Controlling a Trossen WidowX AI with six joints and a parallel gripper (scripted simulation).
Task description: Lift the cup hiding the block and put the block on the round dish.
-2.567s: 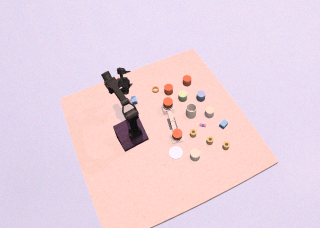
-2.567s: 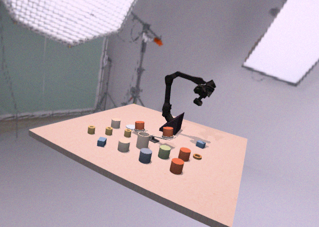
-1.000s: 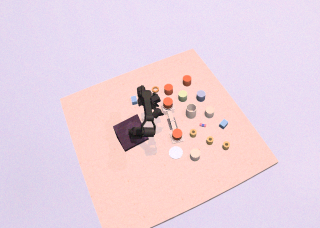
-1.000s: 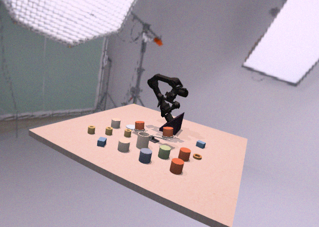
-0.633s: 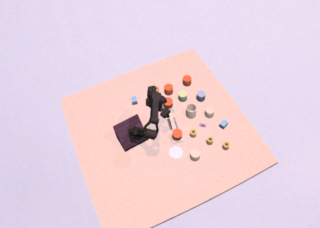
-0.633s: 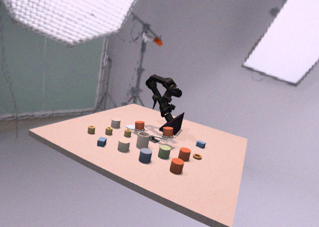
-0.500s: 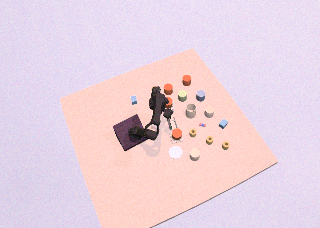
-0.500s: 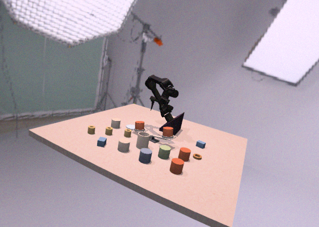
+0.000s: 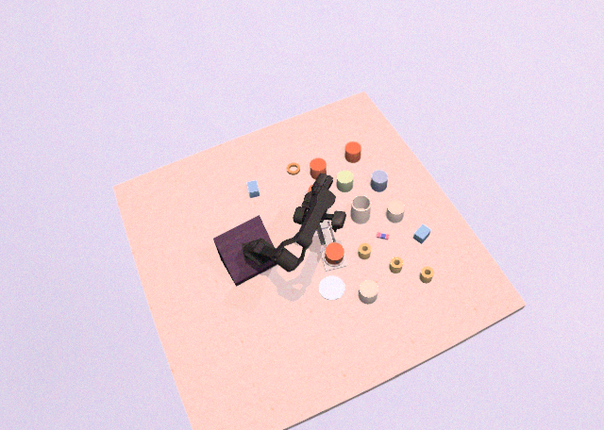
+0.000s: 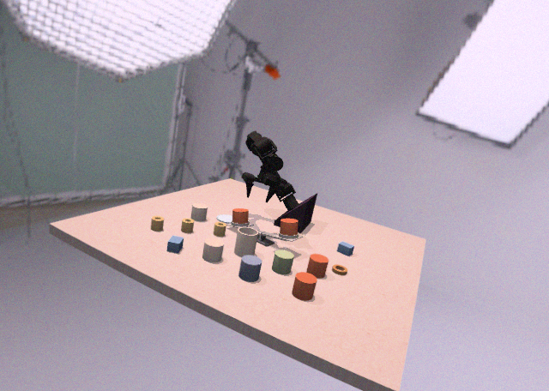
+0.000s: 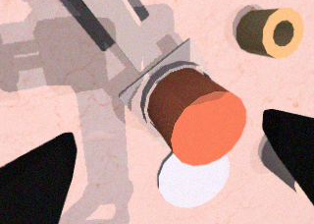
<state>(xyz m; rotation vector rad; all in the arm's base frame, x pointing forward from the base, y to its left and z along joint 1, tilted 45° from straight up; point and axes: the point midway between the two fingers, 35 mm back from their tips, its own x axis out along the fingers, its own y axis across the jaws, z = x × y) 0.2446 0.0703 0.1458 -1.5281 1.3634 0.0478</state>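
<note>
My gripper tip is now 110 mm above the pale green block, 60 mm to the left of it and 20 mm short of it. From my gripper tip the other things lie so: grey balance: 120 mm below, 80 mm to the left, 30 mm ahead; then round dish: 160 mm to the right, 150 mm below, 30 mm behind.
</note>
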